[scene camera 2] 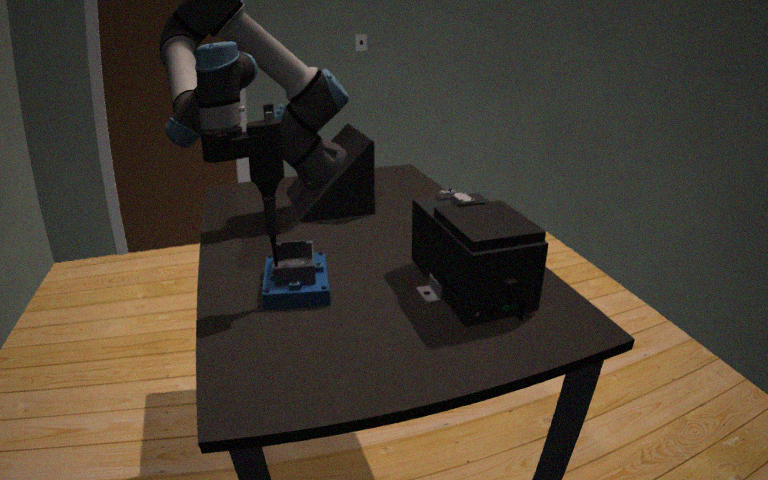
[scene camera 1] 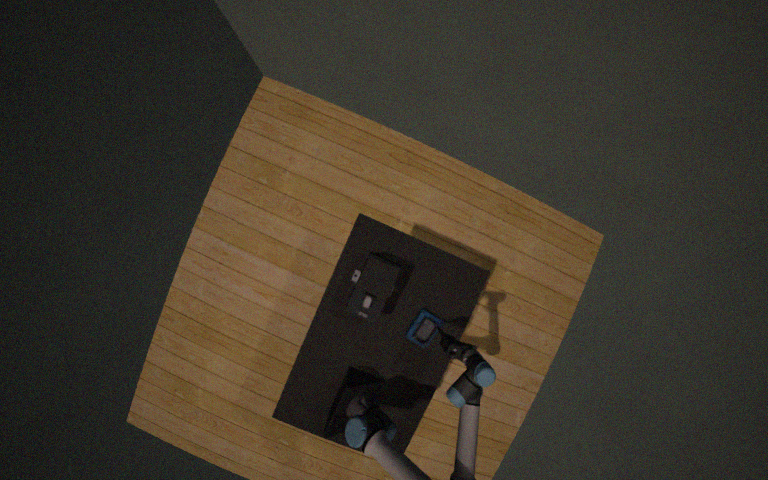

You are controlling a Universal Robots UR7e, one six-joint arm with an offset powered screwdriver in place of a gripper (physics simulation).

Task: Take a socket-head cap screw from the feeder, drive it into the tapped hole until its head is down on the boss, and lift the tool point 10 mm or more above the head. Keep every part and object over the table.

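The black feeder box (scene camera 1: 378, 280) (scene camera 2: 504, 274) stands on the table, with a small light piece (scene camera 1: 367, 301) (scene camera 2: 463, 196) on its top. A grey part (scene camera 1: 425, 330) (scene camera 2: 294, 276) sits in a blue fixture (scene camera 1: 417, 323) (scene camera 2: 295, 300). My screwdriver (scene camera 1: 439, 330) (scene camera 2: 275, 263) points down, nearly upright, with its tip at the left rear corner of the grey part in the scene camera 2 view. Whether the tip touches the part or a screw is too small and dark to tell. The tapped hole, the boss and any screw cannot be made out.
The arm's base is mounted on a dark wedge (scene camera 2: 355, 181) at the far end of the table (scene camera 1: 317, 362) (scene camera 2: 339, 367). A small light plate with a dark hole (scene camera 1: 355, 276) (scene camera 2: 427, 293) lies beside the feeder. The fixture stands near one long table edge.
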